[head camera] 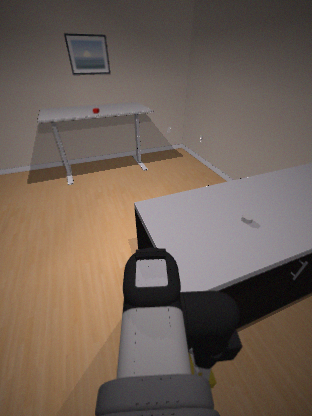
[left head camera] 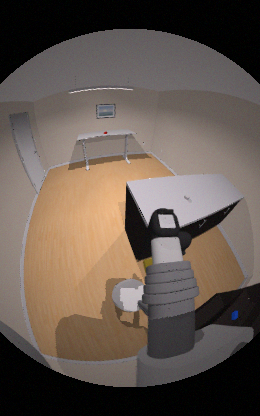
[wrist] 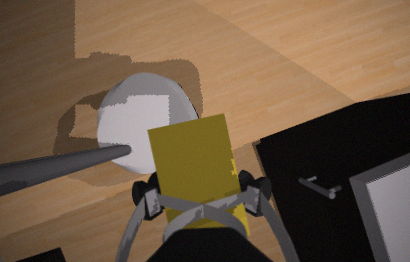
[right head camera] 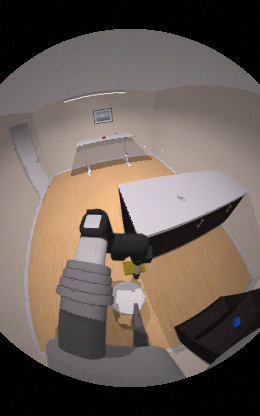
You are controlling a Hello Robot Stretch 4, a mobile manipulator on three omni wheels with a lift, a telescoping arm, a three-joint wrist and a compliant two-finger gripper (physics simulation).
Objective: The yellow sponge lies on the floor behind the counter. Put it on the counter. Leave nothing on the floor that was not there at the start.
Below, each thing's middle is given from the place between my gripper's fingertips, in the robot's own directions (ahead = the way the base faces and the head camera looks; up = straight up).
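Yellow sponge (wrist: 194, 161): 3 cm above my hand, 1 cm to the left of it.
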